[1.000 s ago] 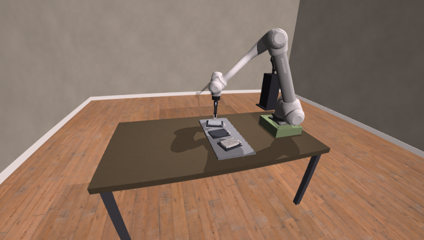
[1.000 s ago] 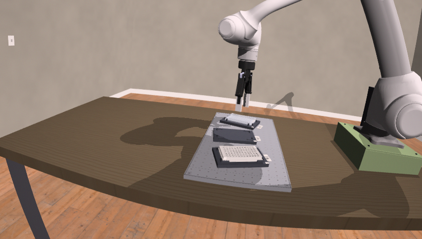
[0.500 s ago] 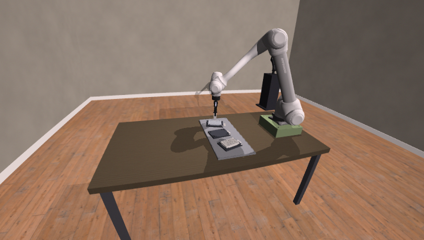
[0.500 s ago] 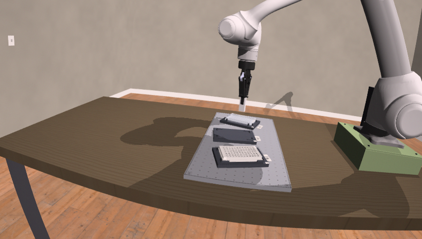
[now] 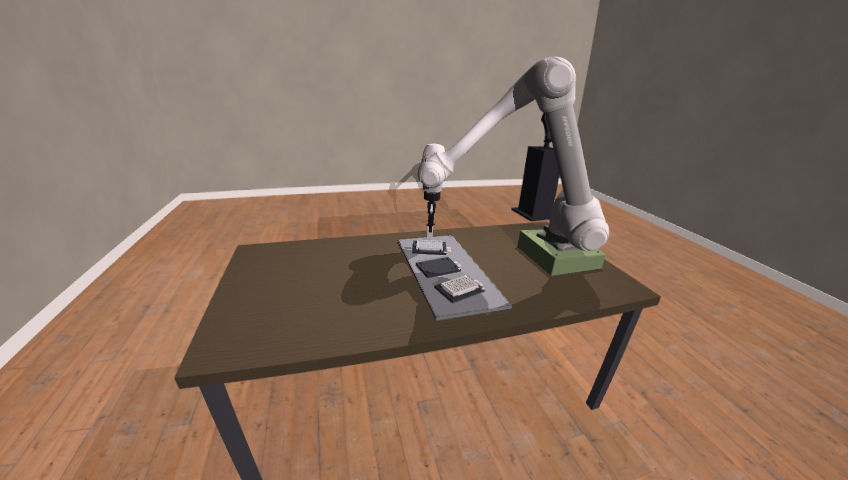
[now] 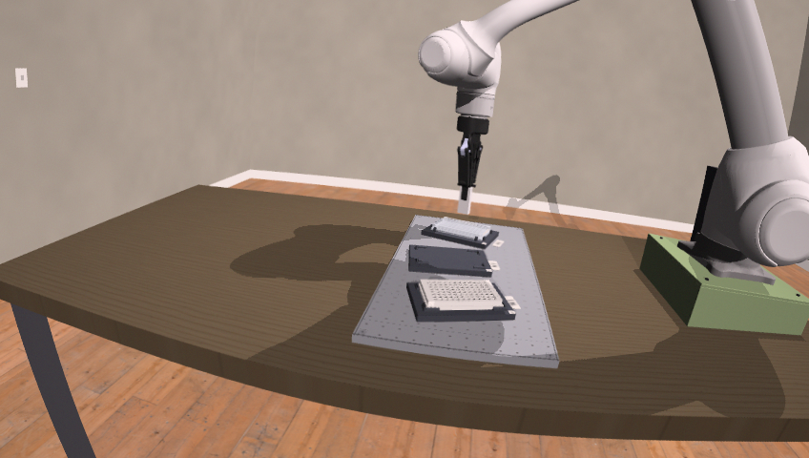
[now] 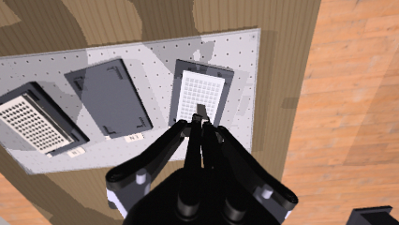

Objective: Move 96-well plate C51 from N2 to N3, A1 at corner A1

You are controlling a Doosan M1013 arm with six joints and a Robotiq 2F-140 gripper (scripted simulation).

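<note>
Right now my hand is 80 mm above the nest N2. From my hand the other things lie so: landing nest N3: 30 mm ahead, 190 mm to the left, 80 mm below; N3 label: 60 mm behind, 180 mm to the left, 90 mm below; N2 label: 90 mm behind, 40 mm to the left, 90 mm below.
</note>
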